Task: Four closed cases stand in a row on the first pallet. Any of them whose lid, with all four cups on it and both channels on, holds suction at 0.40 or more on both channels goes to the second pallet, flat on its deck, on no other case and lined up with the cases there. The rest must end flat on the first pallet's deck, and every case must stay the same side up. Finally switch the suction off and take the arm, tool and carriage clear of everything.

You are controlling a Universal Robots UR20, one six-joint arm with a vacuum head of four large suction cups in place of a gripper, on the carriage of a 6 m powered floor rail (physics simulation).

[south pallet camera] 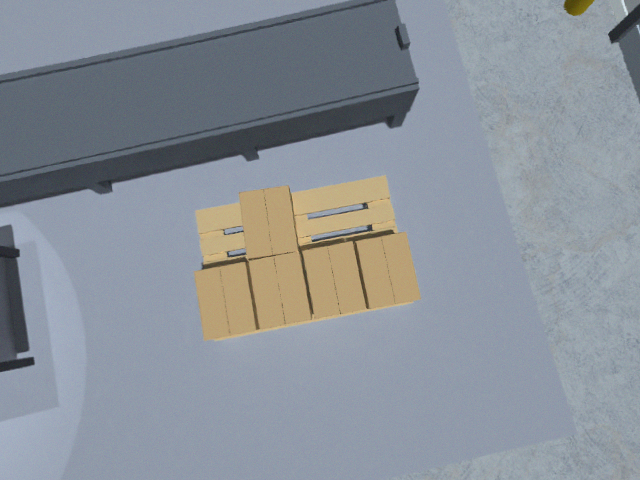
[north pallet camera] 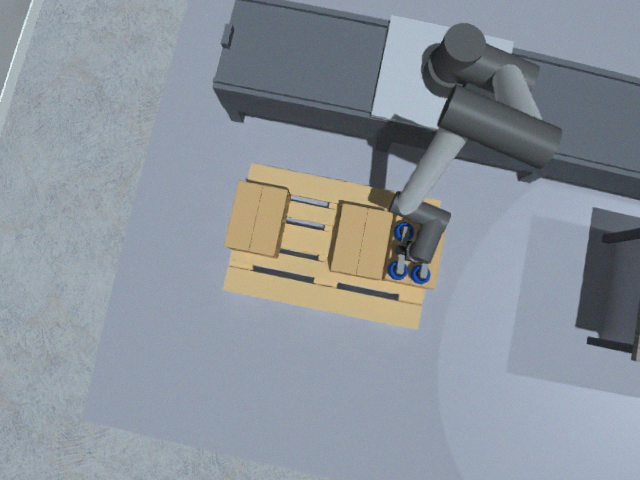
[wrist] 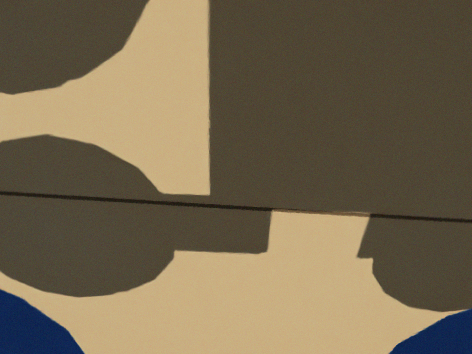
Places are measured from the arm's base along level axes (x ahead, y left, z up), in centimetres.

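Where they show: hand, tool point: (wrist: 236,252).
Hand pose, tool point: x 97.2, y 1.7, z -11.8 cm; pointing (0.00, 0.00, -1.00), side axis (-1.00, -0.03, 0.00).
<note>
Things, the pixels of their top centre, and the offset from my tool point.
- left case, top centre: (north pallet camera: 256,217) dx -2.4, dy -87.4, dz -6.1 cm
- middle case, top centre: (north pallet camera: 362,241) dx -1.9, dy -27.0, dz -6.1 cm
- right case, top centre: (wrist: 299,211) (north pallet camera: 416,250) dx -3.0, dy +3.4, dz -6.1 cm
Three closed tan cases show on the first pallet (north pallet camera: 320,299) in the north view: a left case (north pallet camera: 248,219), a middle case (north pallet camera: 351,237), and a right case (north pallet camera: 434,263) (wrist: 300,300) close beside the middle one. The vacuum head (north pallet camera: 412,252) is over the right case, its blue cups at the lid; one cup is hidden by the wrist. Contact and suction cannot be told. Two blue cups (wrist: 30,330) show at the wrist view's lower corners, near the lid seam. The second pallet (south pallet camera: 341,192) bears a row of closed cases (south pallet camera: 333,268) and one case (south pallet camera: 258,222) behind it, nearer the rail.
The floor rail (north pallet camera: 305,56) (south pallet camera: 206,98) runs behind both pallets, with the white carriage (north pallet camera: 400,67) near the first pallet. The left and middle cases have a gap of bare slats between them. A dark structure (north pallet camera: 620,289) (south pallet camera: 7,310) stands between the pallets.
</note>
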